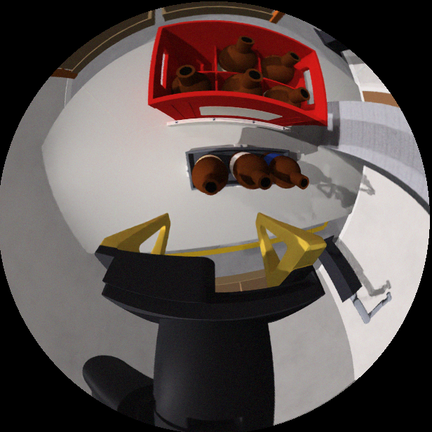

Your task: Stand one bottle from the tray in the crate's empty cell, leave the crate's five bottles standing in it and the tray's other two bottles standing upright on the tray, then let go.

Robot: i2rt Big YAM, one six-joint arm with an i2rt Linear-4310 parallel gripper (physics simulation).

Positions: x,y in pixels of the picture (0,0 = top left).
Labels:
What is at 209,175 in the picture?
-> A brown bottle.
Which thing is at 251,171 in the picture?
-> A white-banded bottle.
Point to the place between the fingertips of my gripper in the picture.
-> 212,217

